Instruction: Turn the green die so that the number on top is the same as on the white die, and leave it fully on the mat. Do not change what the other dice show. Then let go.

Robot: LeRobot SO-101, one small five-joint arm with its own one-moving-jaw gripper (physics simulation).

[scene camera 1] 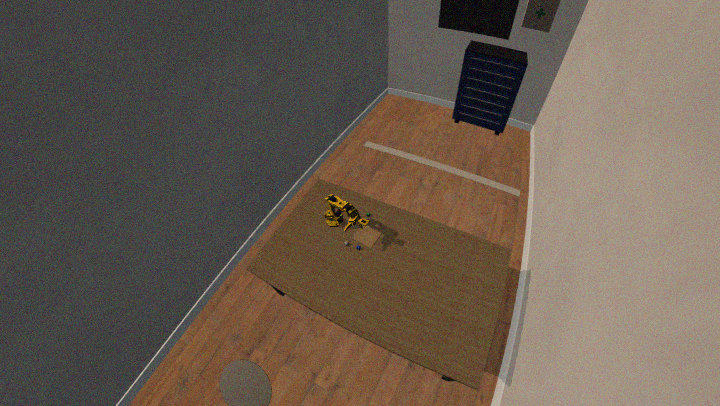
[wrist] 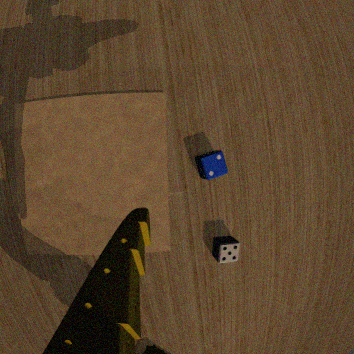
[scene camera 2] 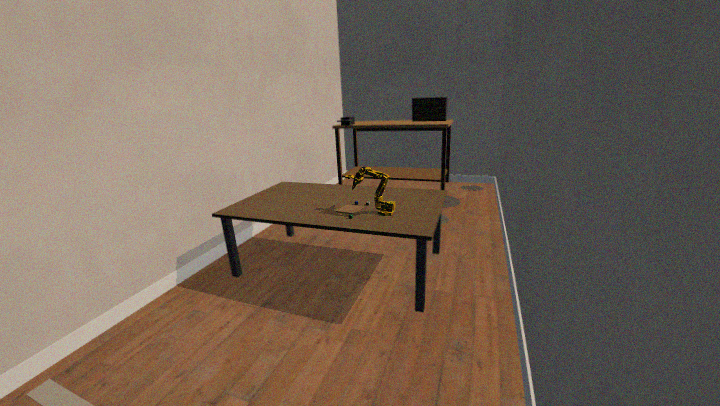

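Seen in the pictures: hand, its tool point: (scene camera 1: 361, 229) (wrist: 148, 221) (scene camera 2: 352, 188); arm's base, origin of its link: (scene camera 1: 336, 221) (scene camera 2: 383, 212).
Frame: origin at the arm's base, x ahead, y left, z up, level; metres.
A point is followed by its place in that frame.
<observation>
The green die (scene camera 1: 368, 214) @(z 0.020, x 0.168, y 0.131 m) (scene camera 2: 350, 216) @(z 0.014, x 0.163, y 0.146 m) lies on the table off the mat's edge, on the side away from the other dice; it is too small to read and does not show in the wrist view. The white die (scene camera 1: 346, 243) @(z 0.020, x 0.147, y -0.125 m) (scene camera 2: 367, 203) @(z 0.013, x 0.142, y -0.110 m) (wrist: 229, 252) @(z 0.020, x 0.143, y -0.120 m) shows five on top and stands beside the tan square mat (scene camera 1: 367, 237) @(z 0.004, x 0.237, y -0.021 m) (scene camera 2: 347, 208) @(z 0.004, x 0.246, y -0.010 m) (wrist: 95, 165) @(z 0.004, x 0.235, y -0.017 m). My gripper (scene camera 1: 356, 225) @(z 0.127, x 0.218, y -0.051 m) (scene camera 2: 348, 182) @(z 0.127, x 0.218, y -0.051 m) is fully open and empty, raised above the table near the mat. In the wrist view one notched jaw shows, its tip drawn over the mat's near right corner.
A blue die (scene camera 1: 358, 247) @(z 0.020, x 0.226, y -0.117 m) (scene camera 2: 356, 203) @(z 0.010, x 0.219, y -0.104 m) (wrist: 213, 165) @(z 0.020, x 0.222, y -0.112 m) shows two on top and lies off the mat near the white die. The arm's base (scene camera 1: 332, 219) @(z 0.045, x -0.014, y -0.022 m) (scene camera 2: 385, 206) @(z 0.048, x -0.019, y 0.020 m) stands on the brown table (scene camera 1: 428, 302) @(z 0.000, x 0.729, y -0.250 m) (scene camera 2: 282, 201) @(z 0.000, x 0.777, y -0.058 m). The arm's shadow crosses part of the mat.
</observation>
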